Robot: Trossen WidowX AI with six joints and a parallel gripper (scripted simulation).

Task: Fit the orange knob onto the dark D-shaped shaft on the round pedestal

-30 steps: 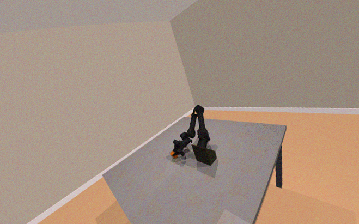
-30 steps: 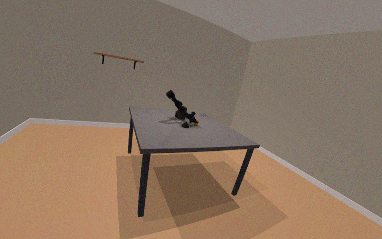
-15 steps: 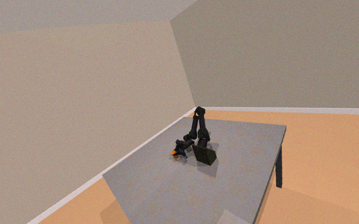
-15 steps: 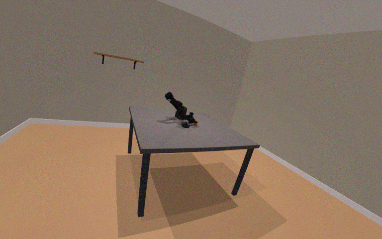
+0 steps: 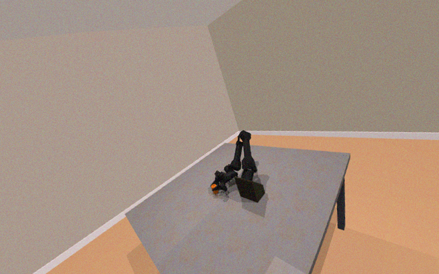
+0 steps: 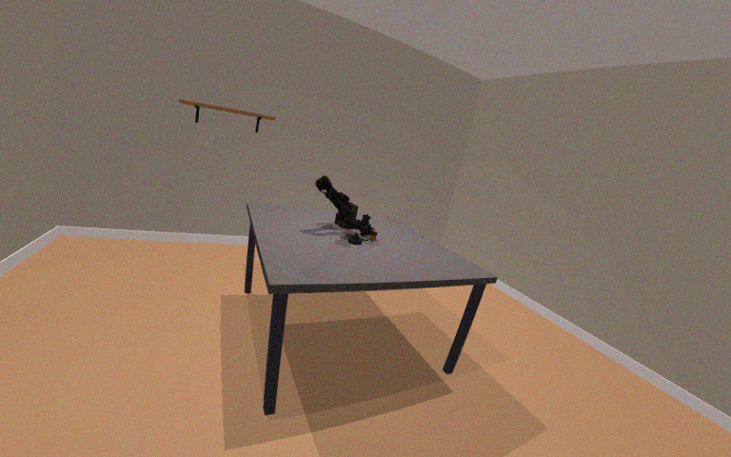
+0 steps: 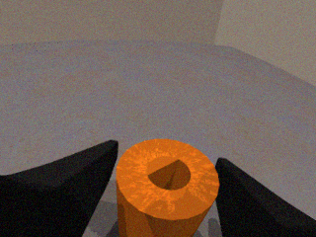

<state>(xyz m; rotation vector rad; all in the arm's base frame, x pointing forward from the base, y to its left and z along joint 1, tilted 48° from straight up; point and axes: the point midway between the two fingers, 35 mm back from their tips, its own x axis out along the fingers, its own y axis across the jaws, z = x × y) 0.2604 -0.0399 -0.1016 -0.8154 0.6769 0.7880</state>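
Now: gripper tip 2 cm to the left of the orange knob, 2 cm above it and 1 cm past it. The rest, counted from my gripper tip: pedestal with shaft 18 cm to the right, 4 cm ahead, 2 cm below.
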